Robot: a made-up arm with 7 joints. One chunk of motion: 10 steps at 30 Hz.
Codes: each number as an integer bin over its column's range. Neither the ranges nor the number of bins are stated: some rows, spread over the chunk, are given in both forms.
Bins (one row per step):
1: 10 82 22 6 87 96 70
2: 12 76 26 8 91 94 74
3: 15 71 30 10 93 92 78
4: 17 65 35 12 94 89 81
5: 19 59 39 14 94 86 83
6: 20 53 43 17 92 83 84
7: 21 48 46 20 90 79 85
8: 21 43 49 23 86 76 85
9: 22 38 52 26 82 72 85
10: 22 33 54 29 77 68 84
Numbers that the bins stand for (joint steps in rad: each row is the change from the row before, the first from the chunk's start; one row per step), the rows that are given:
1: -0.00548 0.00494 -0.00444 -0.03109 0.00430 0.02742 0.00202
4: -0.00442 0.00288 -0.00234 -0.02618 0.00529 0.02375 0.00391
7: -0.00382 0.00082 -0.00057 -0.01964 0.00473 0.01849 0.00460
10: -0.00367 -0.00100 0.00073 -0.01227 0.00289 0.01272 0.00442
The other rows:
2: -0.00518 0.00421 -0.00380 -0.02945 0.00487 0.02637 0.00271
3: -0.00473 0.00361 -0.00315 -0.02782 0.00515 0.02532 0.00339
5: -0.00412 0.00215 -0.00170 -0.02455 0.00529 0.02217 0.00425
6: -0.00397 0.00142 -0.00105 -0.02209 0.00501 0.02060 0.00442
8: -0.00382 0.00021 -0.00008 -0.01718 0.00416 0.01692 0.00460
9: -0.00367 -0.00039 0.00040 -0.01473 0.00360 0.01482 0.00460

